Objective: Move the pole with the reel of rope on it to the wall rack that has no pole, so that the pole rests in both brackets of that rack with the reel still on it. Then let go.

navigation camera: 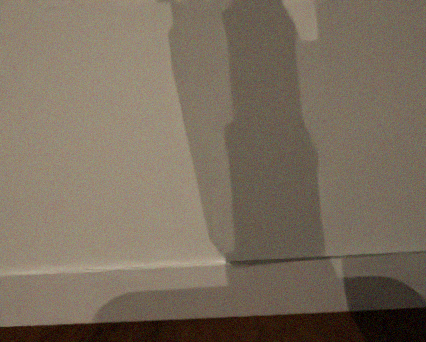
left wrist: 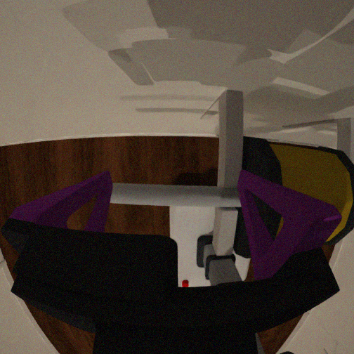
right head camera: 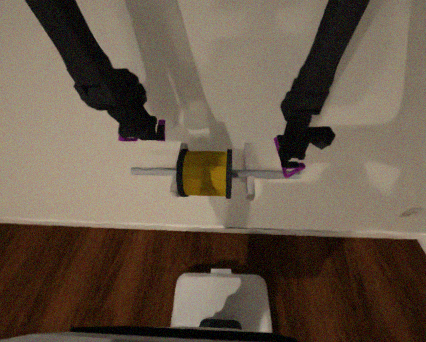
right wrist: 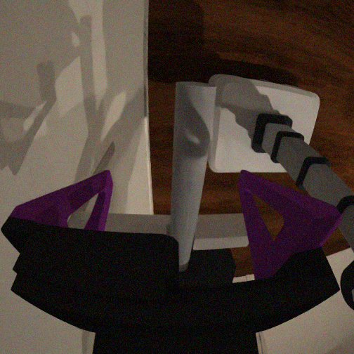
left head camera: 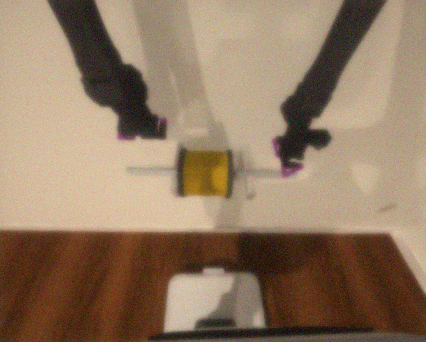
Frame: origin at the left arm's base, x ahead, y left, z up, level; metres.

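Seen in the pictures: left gripper, fingertip midpoint: [right head camera: 150, 139] [left head camera: 149, 138]; right gripper, fingertip midpoint: [right head camera: 283, 166] [left head camera: 281, 166].
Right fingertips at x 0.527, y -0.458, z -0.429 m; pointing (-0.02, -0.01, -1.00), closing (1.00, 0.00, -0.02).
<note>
Pixels of each thing's middle, then the offset from my right fingertips to it. "*": a spot on its surface instead. Level surfaces: height alone.
- grey pole, surface spot: [left head camera: 150, 170] [right head camera: 153, 170] * 0.001 m ahead, 0.472 m left, 0.017 m down
- yellow reel with black flanges, body centre: [left head camera: 206, 173] [right head camera: 207, 173] 0.003 m back, 0.271 m left, 0.033 m down
- bracket, surface spot: [right head camera: 250, 189] * 0.081 m back, 0.120 m left, 0.021 m down
- Brown wood floor, its level: 0.980 m down
The grey pole [left head camera: 150, 170] [right head camera: 152, 171] [left wrist: 165, 195] [right wrist: 190, 135] lies level across a wall rack, with the yellow reel with black flanges [left head camera: 206, 173] [right head camera: 206, 173] [left wrist: 315, 185] on it. One bracket [right head camera: 250, 189] [right wrist: 220, 230] shows right of the reel; another bracket [left wrist: 231, 135] is partly hidden by the reel in the head views. My left gripper [left head camera: 145, 130] [right head camera: 143, 131] [left wrist: 174, 177] is open and empty, up and left of the reel; the pole runs crosswise past its fingertips. My right gripper [left head camera: 284, 159] [right head camera: 285, 158] [right wrist: 175, 176] is open at the pole's right end, its fingers on either side of the pole.
A pale wall [left head camera: 40, 175] [navigation camera: 90, 125] stands behind the rack, with arm shadows on it. Brown wood floor [left head camera: 75, 280] [right head camera: 75, 280] lies below. The robot's white base [left head camera: 200, 295] [right head camera: 205, 300] [right wrist: 240, 145] is at the bottom of the head views. A rack without a pole is not identifiable.
</note>
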